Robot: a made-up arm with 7 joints.
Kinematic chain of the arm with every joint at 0, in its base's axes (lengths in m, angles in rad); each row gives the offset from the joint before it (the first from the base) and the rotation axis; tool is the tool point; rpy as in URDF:
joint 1: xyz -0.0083 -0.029 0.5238 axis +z
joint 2: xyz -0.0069 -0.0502 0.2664 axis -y
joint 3: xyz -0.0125 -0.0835 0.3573 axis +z
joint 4: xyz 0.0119 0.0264 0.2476 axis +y
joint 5: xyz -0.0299 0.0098 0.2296 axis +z
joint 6: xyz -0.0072 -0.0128 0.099 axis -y
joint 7: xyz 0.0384 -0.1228 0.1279 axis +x
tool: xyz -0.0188 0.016 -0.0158 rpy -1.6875 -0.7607 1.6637
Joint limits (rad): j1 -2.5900..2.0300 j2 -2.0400..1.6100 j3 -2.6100..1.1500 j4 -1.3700..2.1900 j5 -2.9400..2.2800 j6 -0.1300..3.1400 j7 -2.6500..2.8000
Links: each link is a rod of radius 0.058 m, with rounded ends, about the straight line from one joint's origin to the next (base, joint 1, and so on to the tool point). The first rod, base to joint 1, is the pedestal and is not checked.
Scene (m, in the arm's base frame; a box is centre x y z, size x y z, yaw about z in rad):
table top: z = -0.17
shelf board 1: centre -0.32 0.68 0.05 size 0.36 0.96 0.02 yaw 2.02
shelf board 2: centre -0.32 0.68 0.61 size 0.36 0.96 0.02 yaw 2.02
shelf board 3: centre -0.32 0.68 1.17 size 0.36 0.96 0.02 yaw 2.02
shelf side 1: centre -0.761 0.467 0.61 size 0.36 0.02 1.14 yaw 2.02
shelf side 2: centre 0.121 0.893 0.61 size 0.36 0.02 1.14 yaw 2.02
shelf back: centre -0.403 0.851 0.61 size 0.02 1 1.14 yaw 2.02
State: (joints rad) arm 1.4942 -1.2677 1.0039 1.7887 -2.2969 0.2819 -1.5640
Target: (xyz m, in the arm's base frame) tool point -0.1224 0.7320 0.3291
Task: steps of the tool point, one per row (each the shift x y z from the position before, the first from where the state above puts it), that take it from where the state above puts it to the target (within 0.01 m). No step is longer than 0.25 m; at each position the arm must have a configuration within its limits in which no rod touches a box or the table.
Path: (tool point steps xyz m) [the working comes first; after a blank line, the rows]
Joints at the target: 1.4313 -1.8470 0.6695 1.3820 -2.1175 0.1537 -1.5979
Straight joint move there: touches shelf board 2.

1: 0.0296 -0.0803 -0.0026
2: 0.0406 -0.0857 -0.0003
3: 0.0520 -0.0874 0.0029
4: 0.0513 0.0823 -0.1645
5: 0.0812 0.0104 -0.1926
6: 0.0896 -0.0754 -0.1862
7: -0.0428 0.1191 -0.0239
8: -0.0557 0.1154 0.0011
9: -0.0646 0.1038 0.0228

